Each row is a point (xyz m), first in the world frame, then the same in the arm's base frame.
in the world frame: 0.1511 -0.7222 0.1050
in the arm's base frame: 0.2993 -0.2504 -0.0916
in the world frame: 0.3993 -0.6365 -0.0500
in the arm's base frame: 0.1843 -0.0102 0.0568
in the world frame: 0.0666 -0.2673 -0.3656
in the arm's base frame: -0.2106 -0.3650 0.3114
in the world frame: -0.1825 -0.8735 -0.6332
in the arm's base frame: -0.4729 -0.3856 -0.3457
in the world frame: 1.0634 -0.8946 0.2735
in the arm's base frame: 0.6367 0.6258 0.0016
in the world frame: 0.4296 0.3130 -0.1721
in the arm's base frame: 0.0008 -0.2159 0.9740
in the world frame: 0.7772 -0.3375 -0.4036
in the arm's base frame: -0.1186 0.3321 0.4420
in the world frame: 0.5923 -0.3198 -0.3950
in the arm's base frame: -0.1437 0.1511 0.4074
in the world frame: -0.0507 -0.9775 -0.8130
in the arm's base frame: -0.6189 -0.1991 -0.4125
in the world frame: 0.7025 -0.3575 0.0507
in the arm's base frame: 0.3159 0.1815 0.4115
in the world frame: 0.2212 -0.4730 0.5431
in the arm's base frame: 0.7237 -0.3342 0.1764
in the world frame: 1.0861 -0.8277 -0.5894
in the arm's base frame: -0.2115 0.7914 0.0539
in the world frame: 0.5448 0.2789 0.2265
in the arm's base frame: 0.4148 -0.1728 0.9819
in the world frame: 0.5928 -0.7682 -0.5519
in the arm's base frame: -0.2652 0.3025 -0.0261
